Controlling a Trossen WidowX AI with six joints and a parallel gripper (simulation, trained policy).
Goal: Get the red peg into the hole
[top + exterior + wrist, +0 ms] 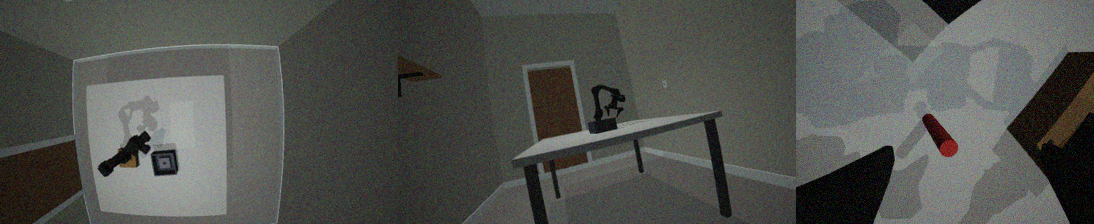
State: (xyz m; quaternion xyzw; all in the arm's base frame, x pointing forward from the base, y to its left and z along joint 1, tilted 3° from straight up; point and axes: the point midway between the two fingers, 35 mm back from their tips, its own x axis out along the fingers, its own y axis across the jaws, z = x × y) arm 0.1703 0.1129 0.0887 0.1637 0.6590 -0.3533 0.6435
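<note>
My gripper tip is now 70 mm above the red peg, 10 mm to the right of it and 10 mm past it. From my gripper tip the other things lie so: dark box: 170 mm to the right, 160 mm ahead, 80 mm below; then grey plate: 170 mm to the right, 160 mm ahead, 60 mm below.
</note>
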